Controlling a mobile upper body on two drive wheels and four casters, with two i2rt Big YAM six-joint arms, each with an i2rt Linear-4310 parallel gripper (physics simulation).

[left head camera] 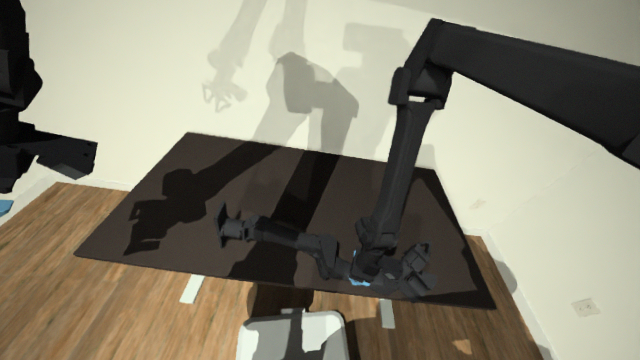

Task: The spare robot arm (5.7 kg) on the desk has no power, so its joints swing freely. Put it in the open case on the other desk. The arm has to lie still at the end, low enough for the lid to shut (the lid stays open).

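Frame: origin at the left arm's base, x left, y back, z up, level; metres.
Where they show: right gripper, fingertip midpoint: [355, 276].
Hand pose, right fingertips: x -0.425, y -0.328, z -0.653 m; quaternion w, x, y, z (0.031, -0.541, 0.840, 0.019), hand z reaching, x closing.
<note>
After its pixels a point has its place.
The spare arm [276, 231] is dark and lies stretched across the dark desk top [436, 212] @(y -0.615, x -0.930, z -0.690 m), near its front edge. Its flat base plate [220, 225] @(y -0.479, x 0.033, z -0.546 m) stands on edge at the left, and its folded far end [417, 272] @(y -0.314, x -0.646, z -0.620 m) is at the right. My right gripper [359, 272] @(y -0.328, x -0.425, z -0.653 m) reaches down from above and is shut on the spare arm's right part; its blue fingers are partly hidden by the wrist. My left gripper [5, 206] @(y -0.342, x 0.293, z -0.237 m) is at the left picture edge, away from the spare arm; a blue fingertip shows, and it is open. The case does not show in this view.
Pale walls [150, 75] @(y -1.256, x 0.505, z -0.393 m) stand behind and to the right of the desk. Wooden floor [110, 300] @(y -0.505, x 0.838, z -1.409 m) lies in front, with pale desk feet [192, 289] [387, 314] under the front edge. A white part of my body [262, 340] @(y -0.221, x -0.079, z -1.150 m) is at the bottom. Shadows cross the desk.
</note>
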